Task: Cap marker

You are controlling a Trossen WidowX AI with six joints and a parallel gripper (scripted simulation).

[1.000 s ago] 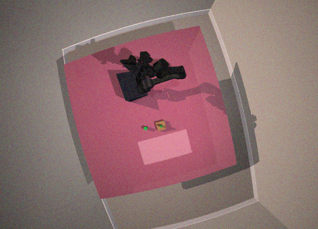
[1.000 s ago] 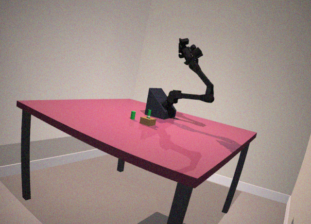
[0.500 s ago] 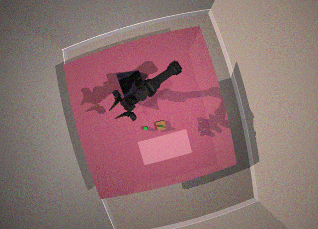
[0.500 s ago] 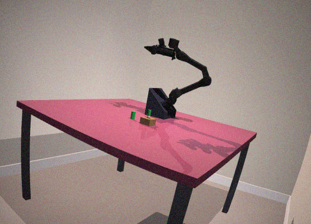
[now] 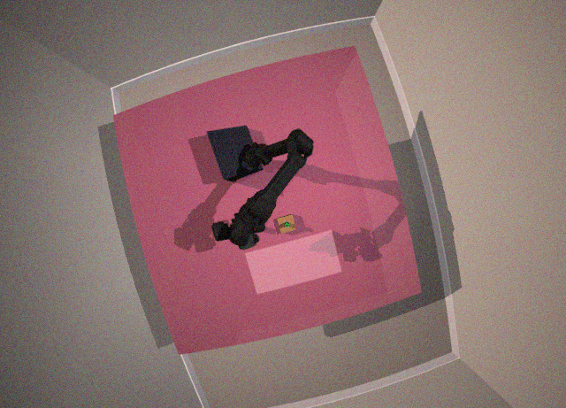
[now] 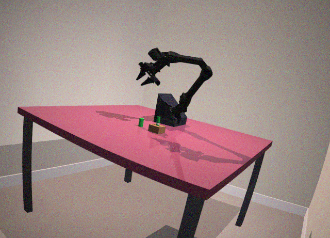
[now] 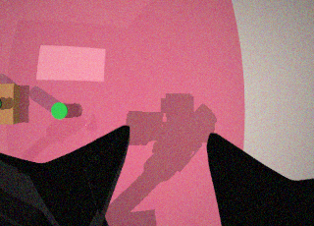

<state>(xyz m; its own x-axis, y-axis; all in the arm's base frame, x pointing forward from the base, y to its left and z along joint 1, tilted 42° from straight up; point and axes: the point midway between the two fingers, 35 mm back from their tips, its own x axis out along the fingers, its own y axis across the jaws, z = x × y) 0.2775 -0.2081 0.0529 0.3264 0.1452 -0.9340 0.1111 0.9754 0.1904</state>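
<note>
My gripper tip is 2 cm short of the green cap, 8 cm to the right of it and 23 cm above it. The rest, counted from my gripper tip: tan holder block: 4 cm ahead, 20 cm to the left, 23 cm below.
</note>
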